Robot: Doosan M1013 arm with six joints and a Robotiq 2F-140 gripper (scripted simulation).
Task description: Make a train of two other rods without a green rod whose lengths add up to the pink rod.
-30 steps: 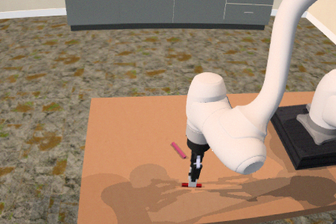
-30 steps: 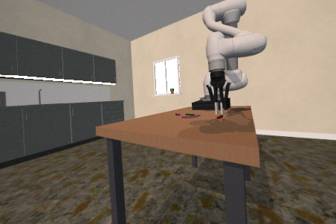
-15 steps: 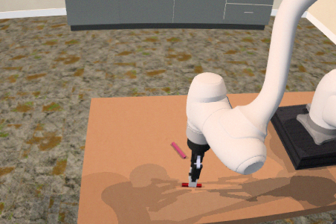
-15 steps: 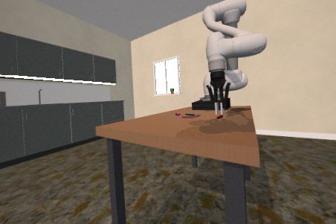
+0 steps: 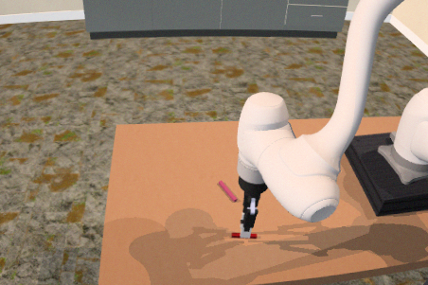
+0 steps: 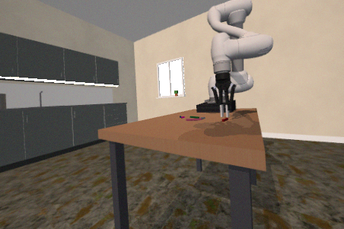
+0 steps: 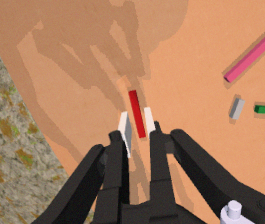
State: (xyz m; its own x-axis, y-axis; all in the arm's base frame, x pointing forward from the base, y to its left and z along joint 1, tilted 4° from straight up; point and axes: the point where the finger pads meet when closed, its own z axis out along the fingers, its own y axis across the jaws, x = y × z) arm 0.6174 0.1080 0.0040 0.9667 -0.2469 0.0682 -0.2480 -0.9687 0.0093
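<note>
My gripper is now 50 mm above the red rod. The rest, counted from my hand: green rod 90 mm behind, 200 mm to the right, 50 mm below; then short grey rod 60 mm behind, 130 mm to the right, 50 mm below; then pink rod 10 mm ahead, 180 mm to the right, 50 mm below.
</note>
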